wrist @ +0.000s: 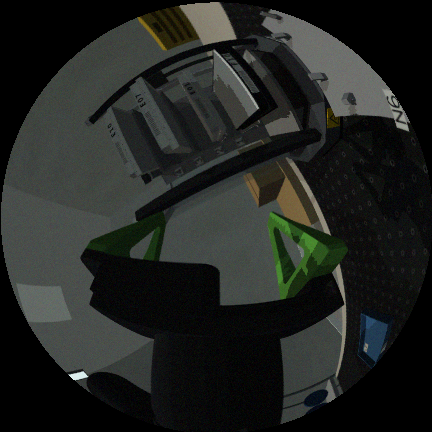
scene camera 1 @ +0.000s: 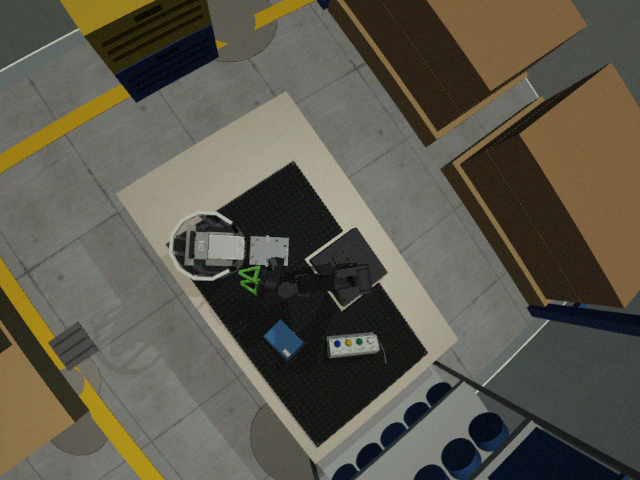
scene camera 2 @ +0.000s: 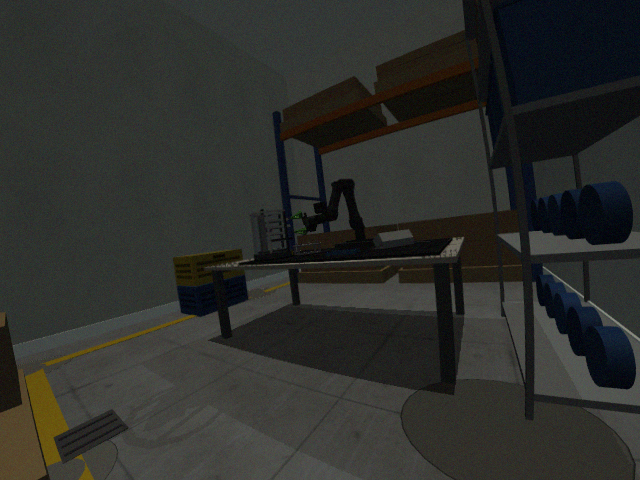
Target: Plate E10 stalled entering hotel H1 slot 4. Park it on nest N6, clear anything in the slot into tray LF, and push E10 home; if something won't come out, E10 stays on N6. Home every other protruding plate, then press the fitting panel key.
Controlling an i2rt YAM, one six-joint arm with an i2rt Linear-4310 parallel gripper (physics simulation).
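Where they show: gripper, fingertip midpoint: [wrist: 216, 217] [scene camera 1: 239, 277] [scene camera 2: 291, 225]; arm's base at its link origin: [scene camera 2: 360, 241].
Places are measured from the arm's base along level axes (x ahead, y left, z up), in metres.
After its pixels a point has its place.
Observation:
Hotel H1 [scene camera 1: 190, 248] {x 0.501, y -0.374, z 0.272 m} [scene camera 2: 262, 232] {x 0.560, y -0.315, z 0.129 m} [wrist: 240, 159] {x 0.423, y -0.254, z 0.109 m} stands at the table's left end. In the wrist view, plate E10 [wrist: 120, 145] {x 0.365, y -0.300, z 0.197 m} is in the top slot, with E07 [wrist: 159, 117] {x 0.359, y -0.290, z 0.152 m} and E01 [wrist: 202, 107] {x 0.388, y -0.308, z 0.118 m} below it. E07's front stands out past E01's. A pale plate [wrist: 232, 90] {x 0.387, y -0.316, z 0.082 m} sits lowest; its label is unreadable. The inside of slot 4 is hidden. My gripper [scene camera 1: 249, 280] {x 0.416, y -0.212, z 0.152 m} [scene camera 2: 297, 223] {x 0.416, y -0.212, z 0.152 m} [wrist: 216, 217] {x 0.416, y -0.212, z 0.152 m} is open and empty, in front of and beside the hotel, apart from the plates. Nest N6 [scene camera 1: 268, 250] {x 0.269, y -0.254, z 0.023 m} [wrist: 350, 55] holds no plate. The blue tray LF [scene camera 1: 283, 339] {x 0.396, y 0.122, z -0.036 m} [wrist: 375, 332] lies on the mat.
The key panel [scene camera 1: 353, 352] {x 0.160, y 0.308, z 0.045 m} [scene camera 2: 393, 238] {x 0.189, y 0.319, z 0.008 m} has blue, yellow, green and white keys. It stands right of the tray on the black mat [scene camera 1: 310, 392] {x 0.407, y 0.393, z -0.038 m}. The hotel's dark rails run beside the plates. The arm's base stands on a dark plate [scene camera 1: 356, 242] {x -0.098, y -0.099, z 0.001 m} at the back.

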